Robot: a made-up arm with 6 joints.
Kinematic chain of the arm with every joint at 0, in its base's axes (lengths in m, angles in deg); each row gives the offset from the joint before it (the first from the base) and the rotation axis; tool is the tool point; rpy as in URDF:
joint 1: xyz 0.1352 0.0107 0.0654 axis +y
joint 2: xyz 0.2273 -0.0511 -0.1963 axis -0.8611 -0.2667 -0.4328
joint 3: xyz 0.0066 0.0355 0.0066 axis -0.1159 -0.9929 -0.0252
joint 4: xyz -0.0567 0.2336 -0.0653 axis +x
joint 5: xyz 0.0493 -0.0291 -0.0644 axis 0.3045 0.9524 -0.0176
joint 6: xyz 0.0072 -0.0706 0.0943 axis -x
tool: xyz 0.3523 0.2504 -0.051 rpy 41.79 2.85 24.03
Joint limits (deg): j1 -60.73..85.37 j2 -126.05..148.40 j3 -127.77..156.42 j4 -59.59..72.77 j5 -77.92..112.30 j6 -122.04..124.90
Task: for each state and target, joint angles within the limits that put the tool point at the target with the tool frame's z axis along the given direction. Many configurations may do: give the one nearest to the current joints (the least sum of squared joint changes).
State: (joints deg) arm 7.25 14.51 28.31 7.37 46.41 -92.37
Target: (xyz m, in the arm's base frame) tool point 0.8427 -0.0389 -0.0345 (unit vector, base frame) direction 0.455 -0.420 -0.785
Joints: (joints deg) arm 5.22 51.63 27.86 51.83 28.51 -107.71
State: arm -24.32 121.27 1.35 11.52 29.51 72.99
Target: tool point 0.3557 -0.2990 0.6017 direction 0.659 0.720 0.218
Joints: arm -57.66 136.43 8.13 25.56 -11.43 67.46
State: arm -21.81 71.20 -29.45 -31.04 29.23 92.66
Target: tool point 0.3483 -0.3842 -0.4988 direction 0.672 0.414 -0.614
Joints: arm 11.98 53.71 -21.59 -6.82 33.88 114.93
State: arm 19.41 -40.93 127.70 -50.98 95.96 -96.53
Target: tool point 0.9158 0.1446 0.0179 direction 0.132 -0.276 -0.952
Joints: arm 10.81 -32.09 100.48 -9.13 112.30 -71.39
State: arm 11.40 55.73 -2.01 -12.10 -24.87 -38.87
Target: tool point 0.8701 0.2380 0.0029 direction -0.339 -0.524 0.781
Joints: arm -15.82 52.43 -9.11 -7.42 -12.04 -49.81
